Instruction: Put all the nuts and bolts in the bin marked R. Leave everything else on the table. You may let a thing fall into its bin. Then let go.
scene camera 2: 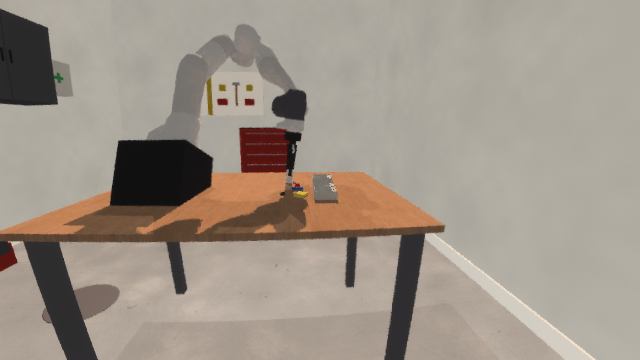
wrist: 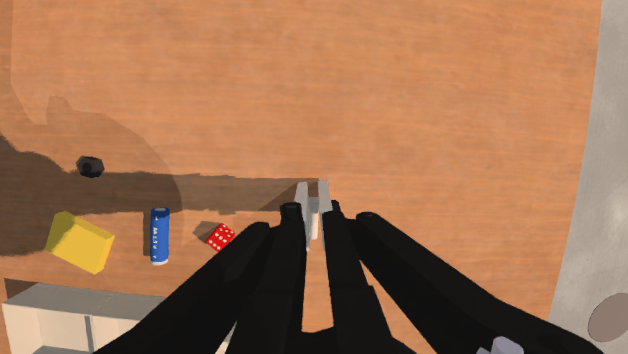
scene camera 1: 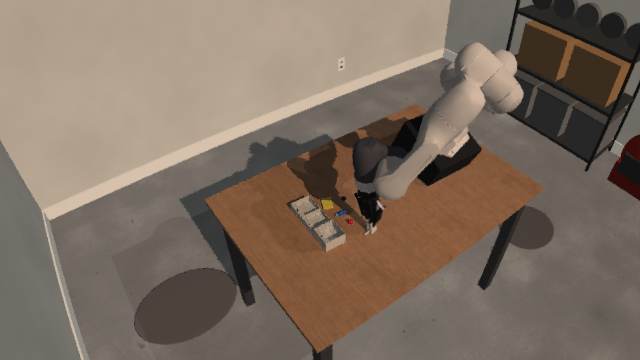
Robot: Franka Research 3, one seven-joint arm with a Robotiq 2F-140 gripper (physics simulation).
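My gripper is shut on a pale grey bolt, low at the table; whether the bolt touches the wood is unclear. The bolt's head and shank show between the finger pads in the wrist view. A black hex nut lies on the table, well to the left of the fingers in the wrist view. A light grey tray of three bins stands beyond the small things. I cannot read the bins' letters in these views.
A red die, a blue battery and a yellow block lie on the table near the tray. The die is nearest the gripper.
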